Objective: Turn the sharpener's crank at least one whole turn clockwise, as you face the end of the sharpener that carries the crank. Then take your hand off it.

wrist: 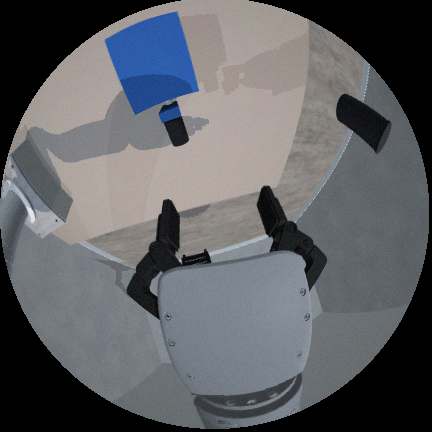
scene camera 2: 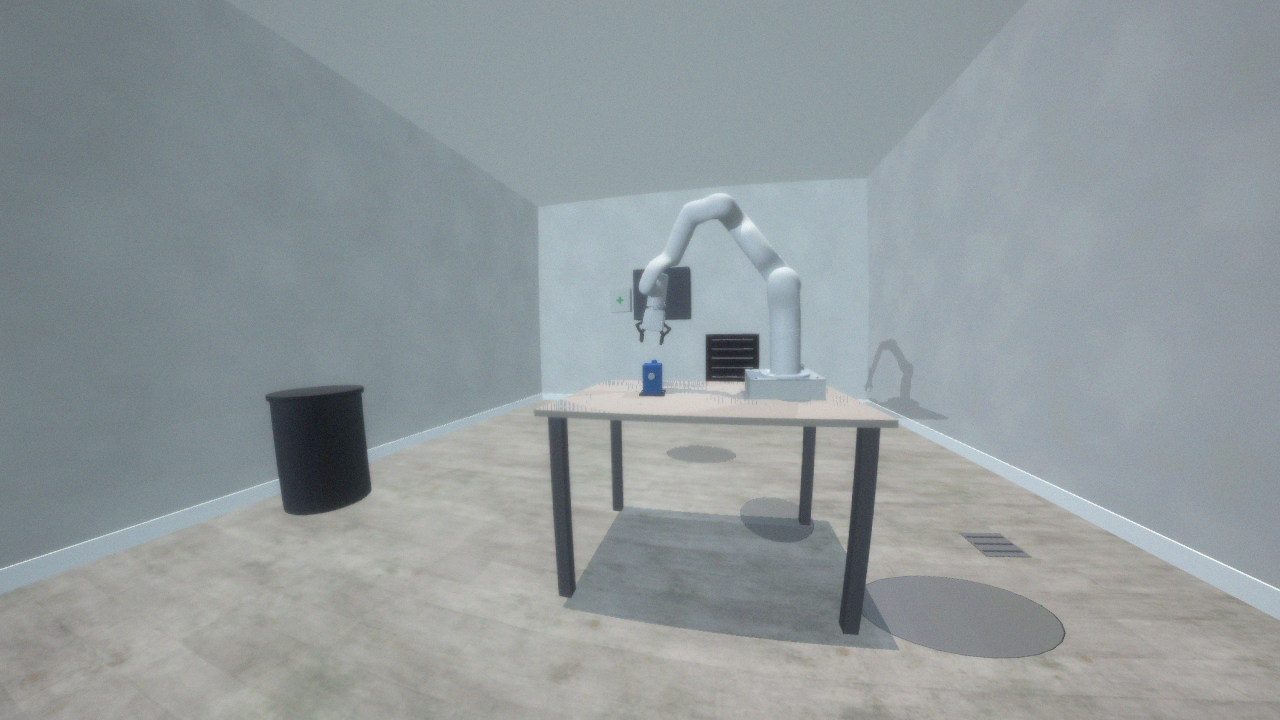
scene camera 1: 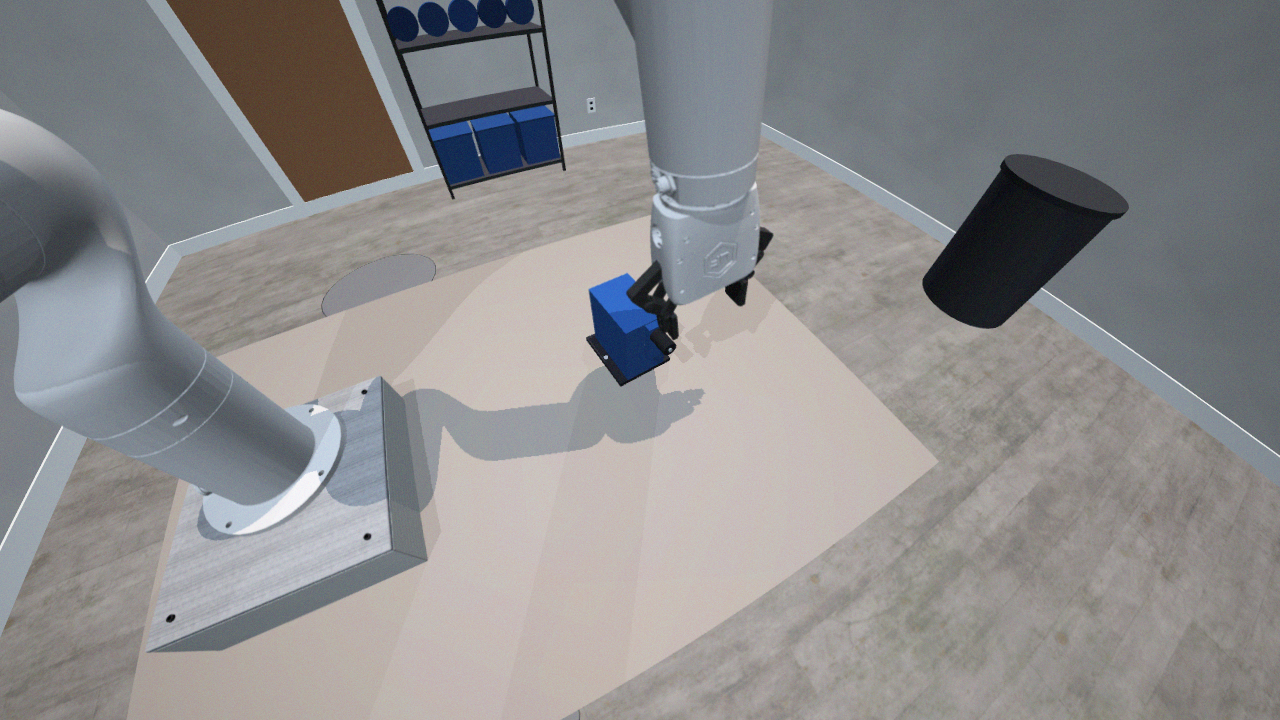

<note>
I see my gripper (scene camera 1: 702, 314) and a blue sharpener (scene camera 1: 619, 324).
My gripper shows as well in the wrist view (wrist: 217, 200). The blue sharpener is seen too in the wrist view (wrist: 153, 64).
</note>
